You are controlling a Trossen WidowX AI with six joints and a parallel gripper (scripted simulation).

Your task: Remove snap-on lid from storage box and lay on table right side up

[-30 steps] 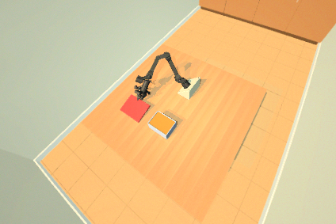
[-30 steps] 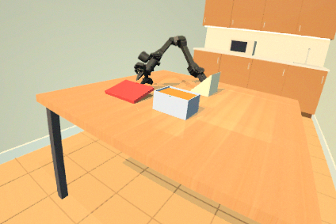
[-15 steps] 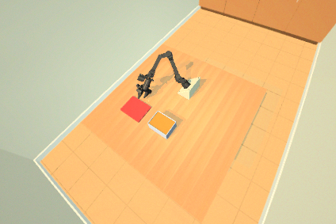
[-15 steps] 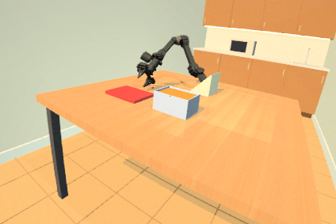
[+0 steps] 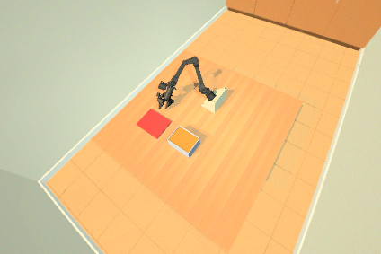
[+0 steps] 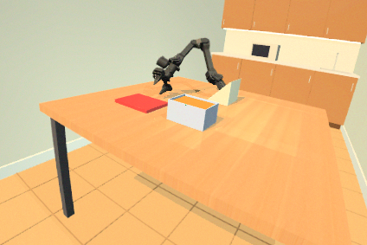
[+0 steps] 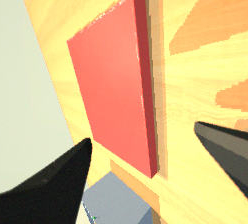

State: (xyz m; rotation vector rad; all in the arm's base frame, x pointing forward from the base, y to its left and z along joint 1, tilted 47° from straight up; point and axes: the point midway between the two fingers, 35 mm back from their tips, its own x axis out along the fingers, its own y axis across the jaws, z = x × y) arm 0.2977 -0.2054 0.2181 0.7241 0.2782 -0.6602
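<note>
The lid lies 13 cm ahead of my gripper tip and 5 cm below it. Also, from my gripper tip: storage box 12 cm ahead, 33 cm to the left, 1 cm below.
</note>
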